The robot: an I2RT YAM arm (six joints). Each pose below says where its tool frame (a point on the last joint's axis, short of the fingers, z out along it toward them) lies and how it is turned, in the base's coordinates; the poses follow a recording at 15 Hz.
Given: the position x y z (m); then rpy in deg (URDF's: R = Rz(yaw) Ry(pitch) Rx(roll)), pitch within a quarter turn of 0, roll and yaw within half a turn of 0.
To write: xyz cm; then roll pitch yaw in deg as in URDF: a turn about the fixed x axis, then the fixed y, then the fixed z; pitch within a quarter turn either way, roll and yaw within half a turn. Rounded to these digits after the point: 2 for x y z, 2 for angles.
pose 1, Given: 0.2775, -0.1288, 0.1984, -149.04, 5.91, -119.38
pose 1, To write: 27.75, -12.88, 19.84, -149.04, 5.91, -119.38
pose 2, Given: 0.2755, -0.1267, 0.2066, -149.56, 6.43, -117.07
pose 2, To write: 27.55, -12.67, 20.66, -149.56, 6.43, -117.07
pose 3, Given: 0.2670, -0.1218, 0.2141, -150.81, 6.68, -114.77
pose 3, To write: 26.70, -12.18, 21.41, -150.81, 6.68, -114.77
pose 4, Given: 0.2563, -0.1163, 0.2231, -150.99, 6.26, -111.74
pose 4, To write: 25.63, -11.63, 22.31, -150.99, 6.26, -111.74
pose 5, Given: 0.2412, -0.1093, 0.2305, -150.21, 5.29, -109.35
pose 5, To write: 24.12, -10.93, 23.05, -150.21, 5.29, -109.35
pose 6, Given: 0.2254, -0.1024, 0.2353, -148.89, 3.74, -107.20
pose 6, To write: 22.54, -10.24, 23.53, -148.89, 3.74, -107.20
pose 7, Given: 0.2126, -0.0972, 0.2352, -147.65, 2.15, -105.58
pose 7, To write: 21.26, -9.72, 23.52, -147.65, 2.15, -105.58
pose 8, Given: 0.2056, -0.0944, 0.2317, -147.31, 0.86, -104.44
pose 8, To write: 20.56, -9.44, 23.17, -147.31, 0.86, -104.44
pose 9, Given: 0.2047, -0.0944, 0.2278, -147.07, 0.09, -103.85
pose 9, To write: 20.47, -9.44, 22.78, -147.07, 0.09, -103.85
